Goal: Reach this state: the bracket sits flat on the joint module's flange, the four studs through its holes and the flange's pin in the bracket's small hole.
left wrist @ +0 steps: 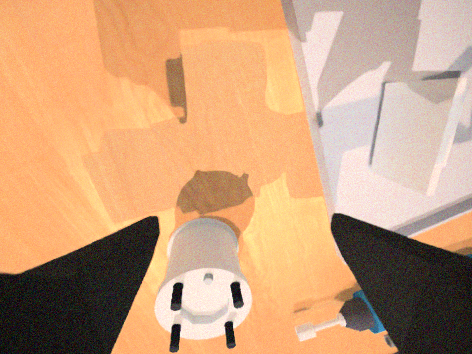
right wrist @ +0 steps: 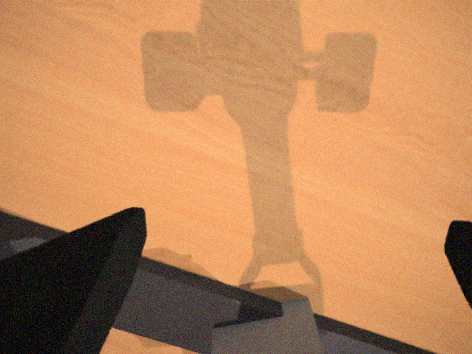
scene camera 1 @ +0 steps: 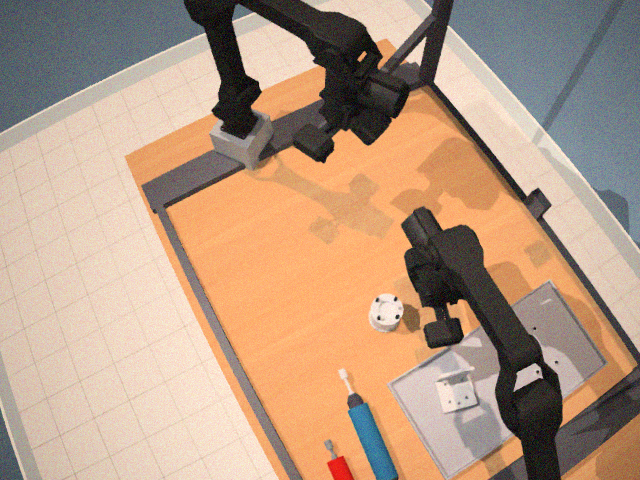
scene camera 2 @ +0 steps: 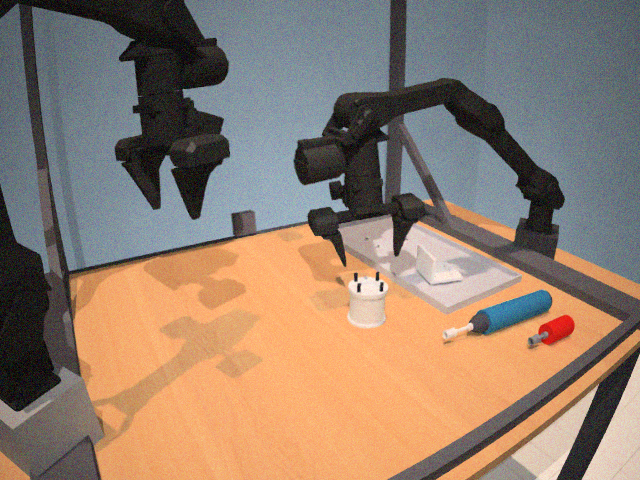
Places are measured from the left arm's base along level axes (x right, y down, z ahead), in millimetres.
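Pixels of known places: left gripper, fingertip midpoint: (left wrist: 246, 222) (scene camera 1: 424, 313) (scene camera 2: 370, 260); right gripper, fingertip midpoint: (right wrist: 292, 227) (scene camera 1: 338, 146) (scene camera 2: 175, 213); left arm's base, link origin: (scene camera 2: 538, 227); right arm's base, link origin: (scene camera 1: 239, 124) (scene camera 2: 25, 385).
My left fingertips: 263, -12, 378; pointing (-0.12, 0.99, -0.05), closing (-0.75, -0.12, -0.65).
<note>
For each thing: its top centre in the pictures, then the offset to it from my left fingertips, as dx, dy, dz. "*": a spot on its surface instead.
- white joint module, top centre: (left wrist: 205, 328) (scene camera 2: 368, 277) (scene camera 1: 387, 307) -26, -4, +67
- grey tray, surface spot: (scene camera 2: 478, 297) * -184, +61, -75
- blue-handled tool, surface spot: (left wrist: 370, 310) * -200, +41, +16
The white joint module (scene camera 1: 386, 312) (scene camera 2: 367, 304) (left wrist: 202, 250) stands upright on the table, its flange up with four black studs and a small pin. The white bracket (scene camera 1: 457, 396) (scene camera 2: 438, 271) (left wrist: 412, 135) rests in the grey tray (scene camera 1: 413, 395) (scene camera 2: 478, 297), its holed plate flat and its other plate upright. My left gripper (scene camera 2: 371, 259) (left wrist: 246, 222) is open and empty, with its fingertips above and a little behind the module in scene camera 2. My right gripper (scene camera 2: 176, 212) (right wrist: 292, 227) is open and empty, high above the table and away from both parts.
A blue-handled tool (scene camera 1: 373, 444) (scene camera 2: 519, 311) (left wrist: 370, 310) and a red-handled one (scene camera 1: 340, 467) (scene camera 2: 556, 329) lie beside the tray. Several small dark dots show at the tray's far part. Dark frame rails (scene camera 1: 217, 330) (scene camera 2: 522, 408) border the table.
</note>
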